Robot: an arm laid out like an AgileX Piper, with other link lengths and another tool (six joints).
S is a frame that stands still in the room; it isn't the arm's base.
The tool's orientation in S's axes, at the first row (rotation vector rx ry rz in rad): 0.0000 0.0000 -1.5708
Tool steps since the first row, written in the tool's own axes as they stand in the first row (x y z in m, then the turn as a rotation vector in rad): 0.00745 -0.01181 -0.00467 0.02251 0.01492 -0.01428; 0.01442 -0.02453 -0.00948 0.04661 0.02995 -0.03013; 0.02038 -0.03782 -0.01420 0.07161 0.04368 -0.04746; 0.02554 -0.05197 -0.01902 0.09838 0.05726 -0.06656; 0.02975 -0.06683 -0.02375 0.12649 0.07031 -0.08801; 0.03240 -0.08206 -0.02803 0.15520 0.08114 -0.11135; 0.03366 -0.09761 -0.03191 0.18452 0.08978 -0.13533; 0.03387 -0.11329 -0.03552 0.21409 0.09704 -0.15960; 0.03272 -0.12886 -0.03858 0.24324 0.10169 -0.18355; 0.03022 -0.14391 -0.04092 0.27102 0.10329 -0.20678; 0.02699 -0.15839 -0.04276 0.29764 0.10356 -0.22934
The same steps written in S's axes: -0.01181 -0.00745 -0.00467 0.01492 -0.02251 -0.01428; -0.02453 -0.01442 -0.00948 0.02995 -0.04661 -0.03013; -0.03782 -0.02038 -0.01420 0.04368 -0.07161 -0.04746; -0.05197 -0.02554 -0.01902 0.05726 -0.09838 -0.06656; -0.06683 -0.02975 -0.02375 0.07031 -0.12649 -0.08801; -0.08206 -0.03240 -0.02803 0.08114 -0.15520 -0.11135; -0.09761 -0.03366 -0.03191 0.08978 -0.18452 -0.13533; -0.11329 -0.03387 -0.03552 0.09704 -0.21409 -0.15960; -0.12886 -0.03272 -0.03858 0.10169 -0.24324 -0.18355; -0.14391 -0.03022 -0.04092 0.10329 -0.27102 -0.20678; -0.15839 -0.02699 -0.04276 0.10356 -0.29764 -0.22934
